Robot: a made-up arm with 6 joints.
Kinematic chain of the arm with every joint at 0, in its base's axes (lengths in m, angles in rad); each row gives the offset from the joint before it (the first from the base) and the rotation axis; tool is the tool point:
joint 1: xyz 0 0 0.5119 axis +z
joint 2: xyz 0 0 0 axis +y
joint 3: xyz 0 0 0.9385 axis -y
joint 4: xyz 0 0 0 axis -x
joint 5: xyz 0.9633 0 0 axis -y
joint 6: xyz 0 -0.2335 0 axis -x
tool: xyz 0 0 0
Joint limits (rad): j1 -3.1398..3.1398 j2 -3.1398..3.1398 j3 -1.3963..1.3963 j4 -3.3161..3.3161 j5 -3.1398..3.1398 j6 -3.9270..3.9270
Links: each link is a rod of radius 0.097 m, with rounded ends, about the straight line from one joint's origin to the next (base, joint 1, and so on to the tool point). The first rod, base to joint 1, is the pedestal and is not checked.
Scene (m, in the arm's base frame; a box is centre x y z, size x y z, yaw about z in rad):
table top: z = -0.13
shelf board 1: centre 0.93 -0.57 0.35 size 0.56 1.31 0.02 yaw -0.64
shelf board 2: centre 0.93 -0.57 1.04 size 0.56 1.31 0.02 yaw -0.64
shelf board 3: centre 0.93 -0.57 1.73 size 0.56 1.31 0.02 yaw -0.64
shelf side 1: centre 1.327 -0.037 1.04 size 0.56 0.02 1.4 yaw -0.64
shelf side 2: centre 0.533 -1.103 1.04 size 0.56 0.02 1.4 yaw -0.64
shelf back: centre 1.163 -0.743 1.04 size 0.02 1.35 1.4 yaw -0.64
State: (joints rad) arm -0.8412 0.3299 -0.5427 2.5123 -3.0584 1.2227
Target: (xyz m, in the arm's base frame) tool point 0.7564 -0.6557 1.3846
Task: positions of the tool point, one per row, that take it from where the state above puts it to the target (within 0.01 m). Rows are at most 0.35 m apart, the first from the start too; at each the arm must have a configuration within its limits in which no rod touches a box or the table.
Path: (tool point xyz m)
1: 0.6274 -0.5187 0.7762
2: 0.4541 -0.3636 0.7502
3: 0.4634 -0.4416 1.0500
4: 0.3993 -0.3898 1.3847
5: 0.5583 -0.5336 1.4137
6: 0.7564 -0.6557 1.3847

